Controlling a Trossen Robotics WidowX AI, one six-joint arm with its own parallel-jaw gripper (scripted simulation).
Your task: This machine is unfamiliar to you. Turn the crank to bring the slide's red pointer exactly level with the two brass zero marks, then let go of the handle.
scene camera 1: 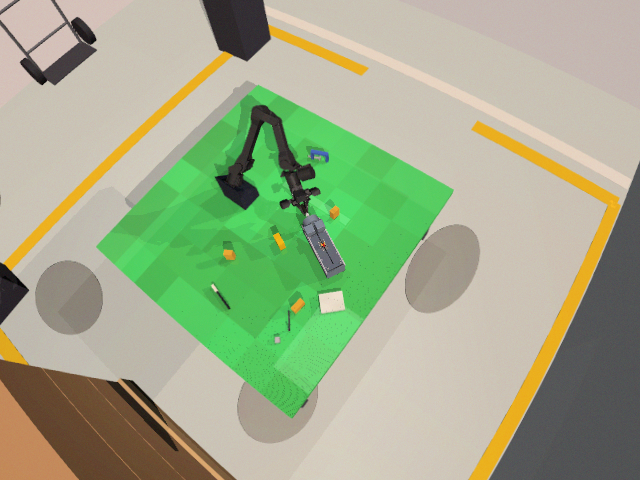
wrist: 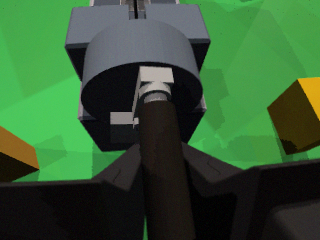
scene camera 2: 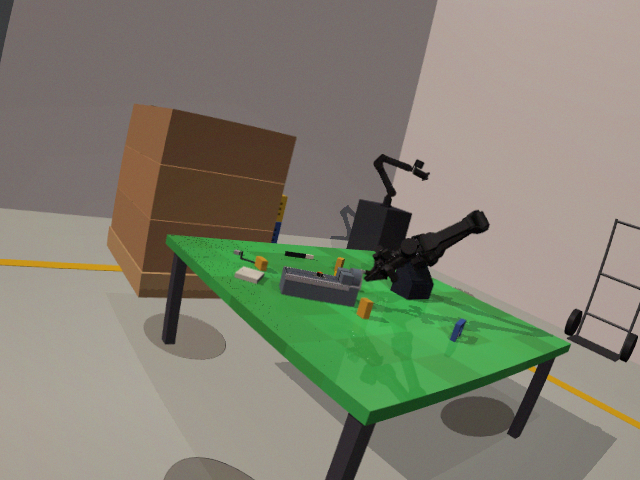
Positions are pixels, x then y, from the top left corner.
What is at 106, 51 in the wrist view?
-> A grey slide machine.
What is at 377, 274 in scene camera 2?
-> The gripper.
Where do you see a grey slide machine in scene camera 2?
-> At 343, 289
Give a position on a grey slide machine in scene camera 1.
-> At 330, 260
